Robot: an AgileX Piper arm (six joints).
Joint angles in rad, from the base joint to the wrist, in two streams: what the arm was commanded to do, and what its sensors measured. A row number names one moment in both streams.
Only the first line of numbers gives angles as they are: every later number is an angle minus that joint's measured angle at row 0.
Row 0, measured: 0.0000, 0.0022, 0.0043, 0.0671, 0.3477, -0.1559
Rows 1 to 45, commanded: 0.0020, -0.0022, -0.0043, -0.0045, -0.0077, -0.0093; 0.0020, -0.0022, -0.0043, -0.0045, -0.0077, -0.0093; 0.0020, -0.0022, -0.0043, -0.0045, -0.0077, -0.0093; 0.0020, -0.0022, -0.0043, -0.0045, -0.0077, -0.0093; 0.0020, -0.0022, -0.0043, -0.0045, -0.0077, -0.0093; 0.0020, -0.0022, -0.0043, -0.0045, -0.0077, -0.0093; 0.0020, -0.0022, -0.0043, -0.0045, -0.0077, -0.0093; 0.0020, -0.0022, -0.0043, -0.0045, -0.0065, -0.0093; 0.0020, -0.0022, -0.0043, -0.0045, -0.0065, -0.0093; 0.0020, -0.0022, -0.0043, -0.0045, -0.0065, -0.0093; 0.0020, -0.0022, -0.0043, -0.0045, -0.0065, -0.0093; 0.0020, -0.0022, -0.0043, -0.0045, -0.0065, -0.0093; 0.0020, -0.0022, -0.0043, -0.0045, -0.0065, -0.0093; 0.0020, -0.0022, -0.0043, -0.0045, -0.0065, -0.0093; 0.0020, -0.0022, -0.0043, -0.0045, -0.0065, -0.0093; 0.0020, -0.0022, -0.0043, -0.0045, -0.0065, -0.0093; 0.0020, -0.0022, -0.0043, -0.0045, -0.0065, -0.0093; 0.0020, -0.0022, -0.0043, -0.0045, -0.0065, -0.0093; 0.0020, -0.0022, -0.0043, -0.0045, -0.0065, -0.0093; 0.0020, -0.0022, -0.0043, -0.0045, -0.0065, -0.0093; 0.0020, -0.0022, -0.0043, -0.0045, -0.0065, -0.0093; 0.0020, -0.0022, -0.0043, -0.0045, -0.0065, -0.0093; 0.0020, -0.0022, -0.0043, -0.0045, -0.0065, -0.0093; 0.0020, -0.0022, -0.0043, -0.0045, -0.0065, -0.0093; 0.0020, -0.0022, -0.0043, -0.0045, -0.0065, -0.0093; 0.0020, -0.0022, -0.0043, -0.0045, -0.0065, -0.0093; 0.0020, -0.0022, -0.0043, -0.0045, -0.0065, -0.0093; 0.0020, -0.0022, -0.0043, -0.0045, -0.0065, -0.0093; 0.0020, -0.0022, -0.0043, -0.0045, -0.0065, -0.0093; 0.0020, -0.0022, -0.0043, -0.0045, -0.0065, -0.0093; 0.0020, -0.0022, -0.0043, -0.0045, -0.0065, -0.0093; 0.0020, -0.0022, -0.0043, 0.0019, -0.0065, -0.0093; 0.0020, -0.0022, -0.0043, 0.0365, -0.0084, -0.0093; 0.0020, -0.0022, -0.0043, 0.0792, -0.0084, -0.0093; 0.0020, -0.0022, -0.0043, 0.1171, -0.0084, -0.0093; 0.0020, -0.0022, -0.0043, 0.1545, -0.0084, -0.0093; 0.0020, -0.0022, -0.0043, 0.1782, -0.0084, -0.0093; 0.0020, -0.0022, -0.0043, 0.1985, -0.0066, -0.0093; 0.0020, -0.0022, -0.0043, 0.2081, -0.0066, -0.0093; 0.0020, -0.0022, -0.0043, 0.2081, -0.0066, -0.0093; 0.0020, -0.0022, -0.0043, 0.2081, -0.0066, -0.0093; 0.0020, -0.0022, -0.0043, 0.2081, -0.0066, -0.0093; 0.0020, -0.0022, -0.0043, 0.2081, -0.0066, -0.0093; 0.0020, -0.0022, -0.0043, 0.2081, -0.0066, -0.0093; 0.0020, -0.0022, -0.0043, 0.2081, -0.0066, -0.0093
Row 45, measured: 0.0000, 0.0000, 0.0000, 0.2024, -0.0019, 0.0000
